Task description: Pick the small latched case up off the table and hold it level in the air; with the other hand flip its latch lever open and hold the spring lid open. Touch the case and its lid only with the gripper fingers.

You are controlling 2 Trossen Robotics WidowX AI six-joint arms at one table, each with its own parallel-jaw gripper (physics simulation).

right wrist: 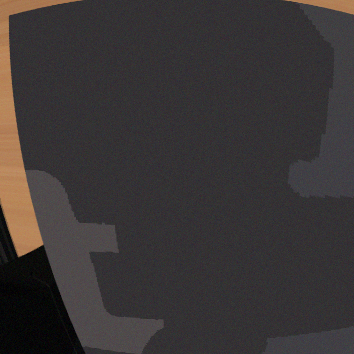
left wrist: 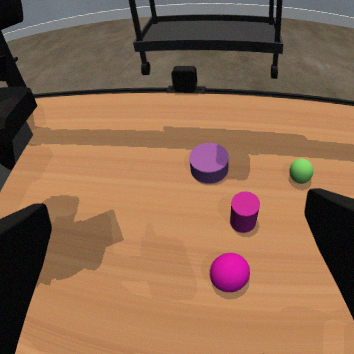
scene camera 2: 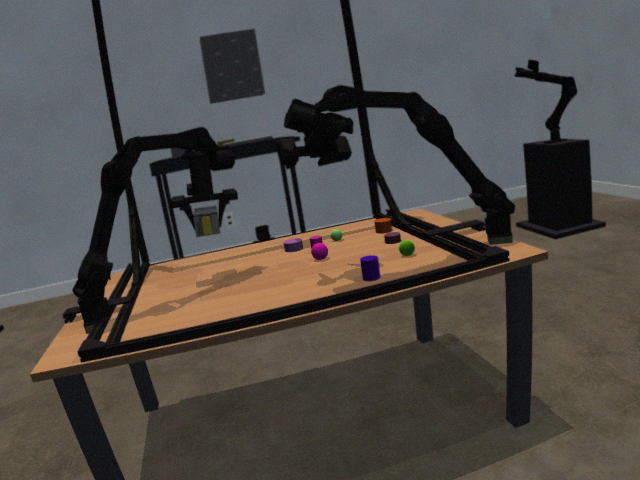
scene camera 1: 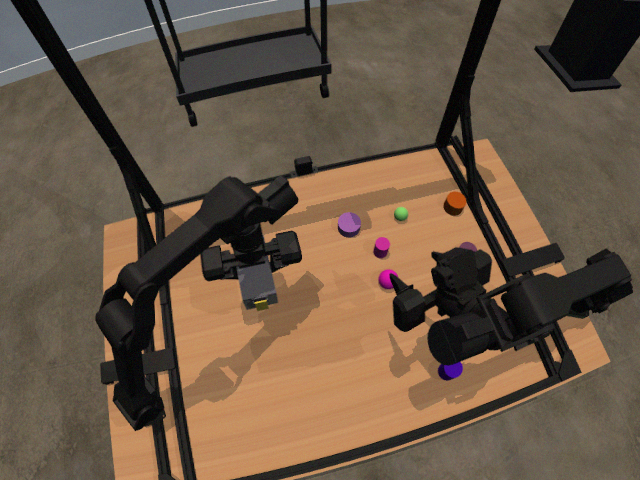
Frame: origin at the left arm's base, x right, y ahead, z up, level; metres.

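Seen in the pictures: left gripper, between the fingertips: (left wrist: pixel 178 210) (scene camera 2: pixel 302 166) (scene camera 1: pixel 411 264); right gripper, between the fingertips: (scene camera 1: pixel 255 274); left arm's base, origin of its link: (scene camera 2: pixel 499 233) (scene camera 1: pixel 576 303); right arm's base, origin of its link: (scene camera 2: pixel 97 319) (scene camera 1: pixel 149 408).
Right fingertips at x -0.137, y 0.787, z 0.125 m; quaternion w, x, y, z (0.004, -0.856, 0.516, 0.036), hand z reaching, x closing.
Offsets run from my right fingertips to a thing's top centre.
The small latched case {dz +0.056, dx -0.009, dy -0.006 m} (scene camera 1: pixel 253 281) (scene camera 2: pixel 214 228) is a grey box held in the air above the table, roughly level. Its lid looks closed and fills much of the right wrist view (right wrist: pixel 200 125). The yellow latch lever {dz +0.047, dx -0.068, dy -0.038 m} (scene camera 1: pixel 261 304) (scene camera 2: pixel 207 225) is on its front face. My right gripper (scene camera 1: pixel 256 273) (scene camera 2: pixel 206 219) points down and is shut on the case, with a finger at each side. My left gripper (scene camera 1: pixel 413 265) (left wrist: pixel 178 210) is open and empty, well to the right of the case in scene camera 1. Its fingertips are hidden in scene camera 2.
A magenta ball {dz -0.096, dx +0.100, dy -0.281 m} (scene camera 1: pixel 387 279) (left wrist: pixel 230 272), a magenta cylinder {dz -0.098, dx +0.181, dy -0.251 m} (scene camera 1: pixel 382 246) (left wrist: pixel 244 212) and a purple disc {dz -0.116, dx +0.233, dy -0.159 m} (scene camera 1: pixel 349 224) (left wrist: pixel 209 162) lie on the table near my left gripper. A green ball {dz -0.106, dx +0.294, dy -0.288 m} (scene camera 1: pixel 401 213), an orange cylinder {dz -0.106, dx +0.363, dy -0.433 m} (scene camera 1: pixel 455 203) and a blue cylinder {dz -0.094, dx -0.087, dy -0.454 m} (scene camera 1: pixel 451 369) lie farther out.
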